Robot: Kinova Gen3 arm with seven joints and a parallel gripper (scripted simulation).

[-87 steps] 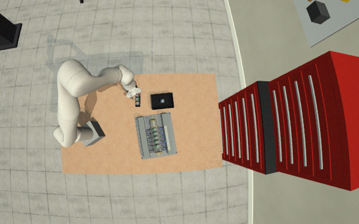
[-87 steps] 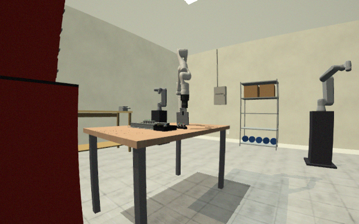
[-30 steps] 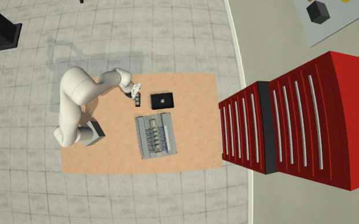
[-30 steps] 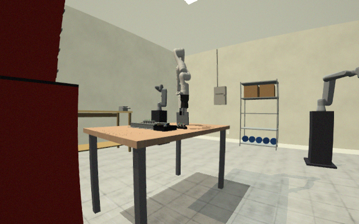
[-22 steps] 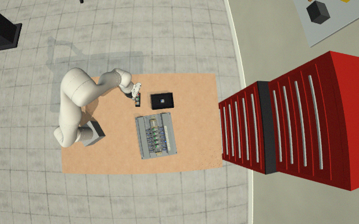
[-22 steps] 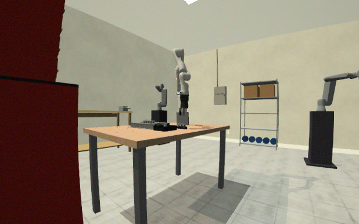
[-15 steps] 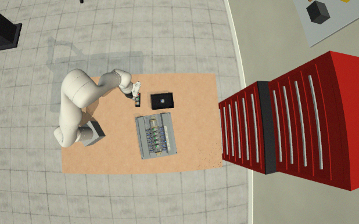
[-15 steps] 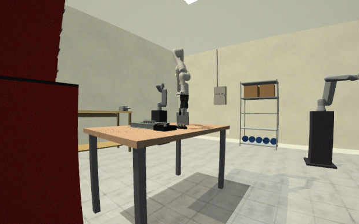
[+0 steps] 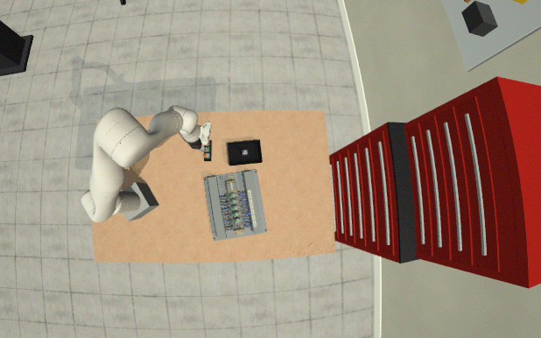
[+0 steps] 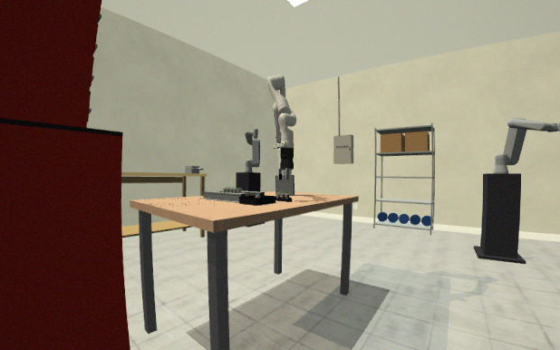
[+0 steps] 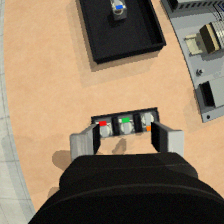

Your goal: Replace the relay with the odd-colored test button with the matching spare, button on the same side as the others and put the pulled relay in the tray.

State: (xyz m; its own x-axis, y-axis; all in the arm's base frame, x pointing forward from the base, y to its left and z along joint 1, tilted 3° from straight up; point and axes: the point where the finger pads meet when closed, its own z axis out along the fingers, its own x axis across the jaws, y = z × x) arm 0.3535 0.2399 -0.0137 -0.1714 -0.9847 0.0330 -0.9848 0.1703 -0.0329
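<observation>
Now: the small black spare holder 130 mm below my hand. The rest, counted from my hand: black tray: 180 mm ahead, 120 mm below, 30 mm to the right.
</observation>
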